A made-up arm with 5 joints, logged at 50 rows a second.
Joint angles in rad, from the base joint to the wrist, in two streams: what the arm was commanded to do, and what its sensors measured. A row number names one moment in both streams.
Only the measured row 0 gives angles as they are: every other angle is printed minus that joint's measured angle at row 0.
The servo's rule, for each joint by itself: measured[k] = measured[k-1] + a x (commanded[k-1-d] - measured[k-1]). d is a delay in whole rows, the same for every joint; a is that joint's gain. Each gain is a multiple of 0.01, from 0.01 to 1. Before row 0 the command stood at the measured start. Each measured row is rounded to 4 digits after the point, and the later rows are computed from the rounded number. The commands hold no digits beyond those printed.
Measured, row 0:
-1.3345 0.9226 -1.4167 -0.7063 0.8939
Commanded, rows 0 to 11:
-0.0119 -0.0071 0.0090 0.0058 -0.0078
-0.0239 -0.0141 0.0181 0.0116 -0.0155
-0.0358 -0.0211 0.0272 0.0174 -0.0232
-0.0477 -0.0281 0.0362 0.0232 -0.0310
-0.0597 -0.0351 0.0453 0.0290 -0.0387
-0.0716 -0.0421 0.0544 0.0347 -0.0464
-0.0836 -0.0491 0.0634 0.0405 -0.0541
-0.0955 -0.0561 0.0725 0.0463 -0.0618
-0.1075 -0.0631 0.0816 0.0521 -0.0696
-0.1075 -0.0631 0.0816 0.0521 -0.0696
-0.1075 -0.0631 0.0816 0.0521 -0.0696
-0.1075 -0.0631 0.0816 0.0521 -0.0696
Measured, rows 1 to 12:
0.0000 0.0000 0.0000 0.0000 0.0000
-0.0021 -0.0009 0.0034 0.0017 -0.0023
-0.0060 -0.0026 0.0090 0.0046 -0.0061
-0.0114 -0.0050 0.0159 0.0083 -0.0111
-0.0179 -0.0080 0.0236 0.0126 -0.0169
-0.0254 -0.0115 0.0318 0.0174 -0.0232
-0.0337 -0.0155 0.0404 0.0224 -0.0299
-0.0427 -0.0199 0.0491 0.0276 -0.0369
-0.0522 -0.0246 0.0580 0.0330 -0.0441
-0.0622 -0.0296 0.0670 0.0385 -0.0515
-0.0704 -0.0340 0.0725 0.0424 -0.0567
-0.0771 -0.0378 0.0760 0.0452 -0.0604
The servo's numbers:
d 1
a 0.18 0.13 0.38 0.29 0.29

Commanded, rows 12 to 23:
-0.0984 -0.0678 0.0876 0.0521 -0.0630
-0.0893 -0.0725 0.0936 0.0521 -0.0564
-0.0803 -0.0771 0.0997 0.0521 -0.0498
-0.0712 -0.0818 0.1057 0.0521 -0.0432
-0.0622 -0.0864 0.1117 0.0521 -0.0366
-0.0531 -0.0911 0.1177 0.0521 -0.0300
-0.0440 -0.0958 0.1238 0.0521 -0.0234
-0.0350 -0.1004 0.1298 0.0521 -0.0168
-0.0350 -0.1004 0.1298 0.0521 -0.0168
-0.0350 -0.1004 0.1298 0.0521 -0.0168
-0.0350 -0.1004 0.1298 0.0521 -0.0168
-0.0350 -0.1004 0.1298 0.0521 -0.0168
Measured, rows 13 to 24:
-0.0826 -0.0411 0.0781 0.0472 -0.0631
-0.0854 -0.0446 0.0817 0.0486 -0.0631
-0.0861 -0.0482 0.0862 0.0496 -0.0612
-0.0851 -0.0520 0.0913 0.0503 -0.0579
-0.0826 -0.0559 0.0968 0.0508 -0.0536
-0.0789 -0.0599 0.1025 0.0512 -0.0487
-0.0743 -0.0640 0.1083 0.0515 -0.0433
-0.0688 -0.0681 0.1142 0.0517 -0.0375
-0.0627 -0.0723 0.1201 0.0518 -0.0315
-0.0577 -0.0760 0.1238 0.0519 -0.0272
-0.0536 -0.0792 0.1261 0.0520 -0.0242
-0.0503 -0.0820 0.1275 0.0520 -0.0221

